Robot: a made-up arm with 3 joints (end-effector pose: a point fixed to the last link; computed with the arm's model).
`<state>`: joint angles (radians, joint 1 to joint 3).
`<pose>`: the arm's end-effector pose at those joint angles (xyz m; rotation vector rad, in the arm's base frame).
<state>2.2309 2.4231 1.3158</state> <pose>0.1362 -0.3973 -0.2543 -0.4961 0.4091 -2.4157</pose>
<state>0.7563 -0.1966 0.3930</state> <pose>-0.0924 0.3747 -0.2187 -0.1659 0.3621 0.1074</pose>
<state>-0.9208 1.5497 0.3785</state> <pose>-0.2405 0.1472 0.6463 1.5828 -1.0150 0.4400</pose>
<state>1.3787 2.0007 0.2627</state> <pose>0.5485 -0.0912 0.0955 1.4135 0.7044 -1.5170</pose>
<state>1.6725 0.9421 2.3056</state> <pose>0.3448 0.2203 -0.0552 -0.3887 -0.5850 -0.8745</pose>
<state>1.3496 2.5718 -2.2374</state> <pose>0.2799 -0.4885 0.2391 -2.6201 -0.8287 -1.2460</pose>
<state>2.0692 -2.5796 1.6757</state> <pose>-0.3538 -0.5604 0.0871 0.7685 0.1459 2.4698</pose>
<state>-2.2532 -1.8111 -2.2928</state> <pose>0.4003 -0.2611 0.5459 1.1698 0.0281 -1.3827</pose>
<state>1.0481 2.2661 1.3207</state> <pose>0.5037 -0.3272 0.1718 0.8555 -0.1444 -2.1028</pose>
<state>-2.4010 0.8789 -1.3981</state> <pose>-0.1770 0.3707 0.0244 -0.2953 -0.9353 0.8658</pose>
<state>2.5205 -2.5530 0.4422</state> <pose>-0.2668 -0.6365 0.1867 -0.2460 0.7195 2.7430</pose>
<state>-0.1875 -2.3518 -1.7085</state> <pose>0.0656 -0.5405 -0.1199 -1.4446 0.7115 -2.0115</pose>
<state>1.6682 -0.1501 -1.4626</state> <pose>-0.2799 0.3983 0.2082 -0.2335 3.1220 0.0241</pose>
